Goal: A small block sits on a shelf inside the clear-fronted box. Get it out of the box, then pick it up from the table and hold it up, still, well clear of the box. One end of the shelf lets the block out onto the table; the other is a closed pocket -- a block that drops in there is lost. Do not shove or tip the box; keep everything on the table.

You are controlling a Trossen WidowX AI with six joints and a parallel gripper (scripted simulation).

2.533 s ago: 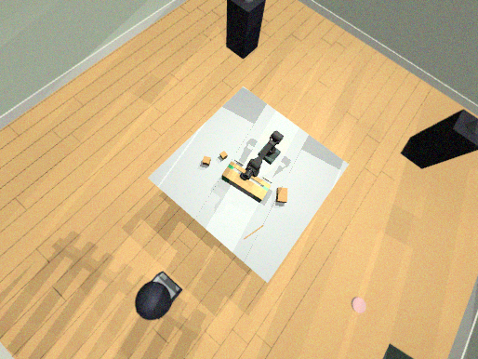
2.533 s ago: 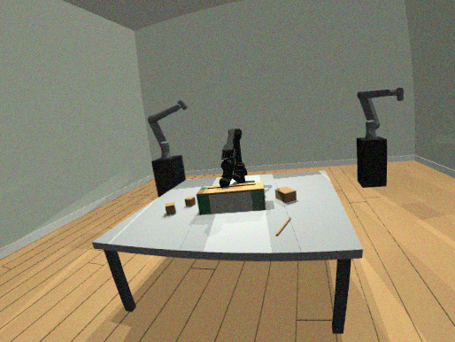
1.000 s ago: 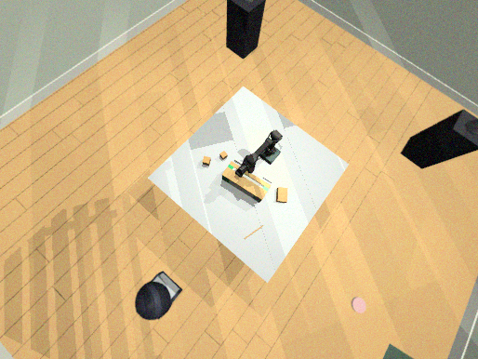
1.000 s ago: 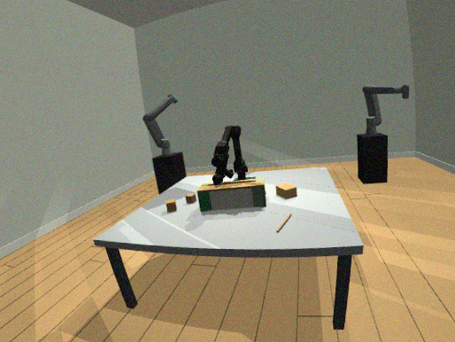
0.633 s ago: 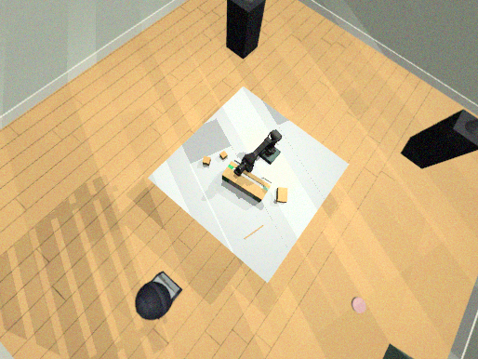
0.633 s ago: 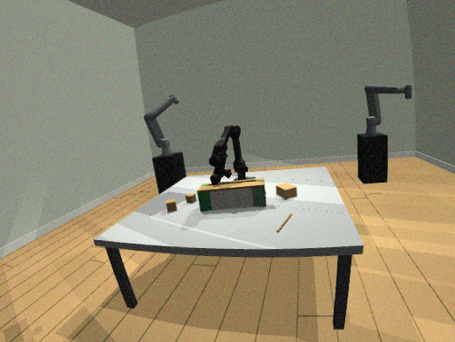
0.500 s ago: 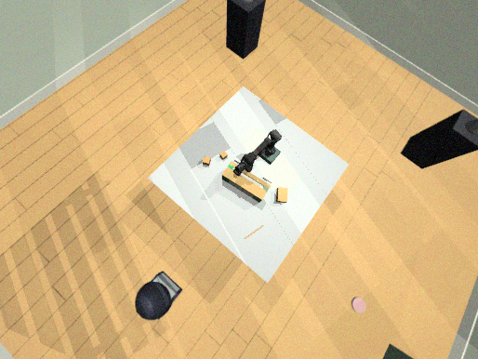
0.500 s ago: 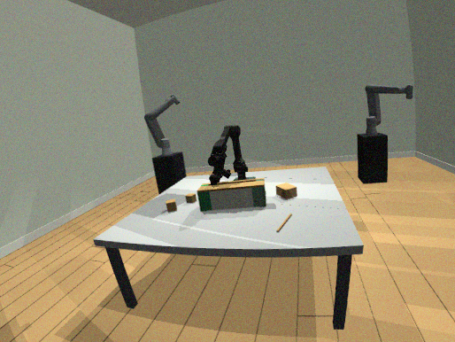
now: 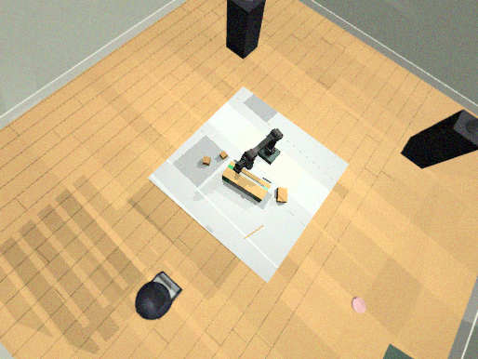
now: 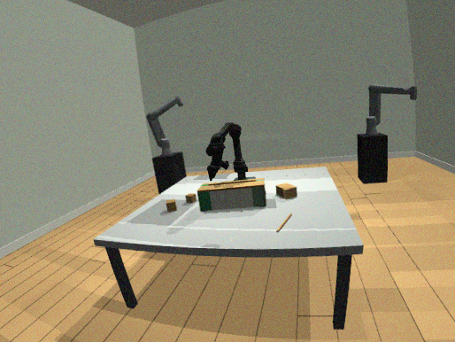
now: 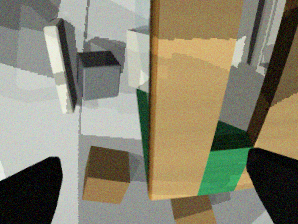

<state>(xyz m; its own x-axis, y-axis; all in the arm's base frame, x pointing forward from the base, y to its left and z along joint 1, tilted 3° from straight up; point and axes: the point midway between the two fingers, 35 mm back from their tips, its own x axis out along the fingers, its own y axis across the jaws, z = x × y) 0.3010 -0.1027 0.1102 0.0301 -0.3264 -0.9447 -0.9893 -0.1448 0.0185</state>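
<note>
My gripper tip is now 12 cm above the grey t-shaped piece, 3 cm to the left of it and 1 cm past it. Round my gripper tip: small box (18 cm to the right, 13 cm below, 2 cm behind); then tan block (44 cm to the left, 12 cm below, 8 cm behind); then clear-fronted box (13 cm to the left, 9 cm below, 1 cm ahead).
</note>
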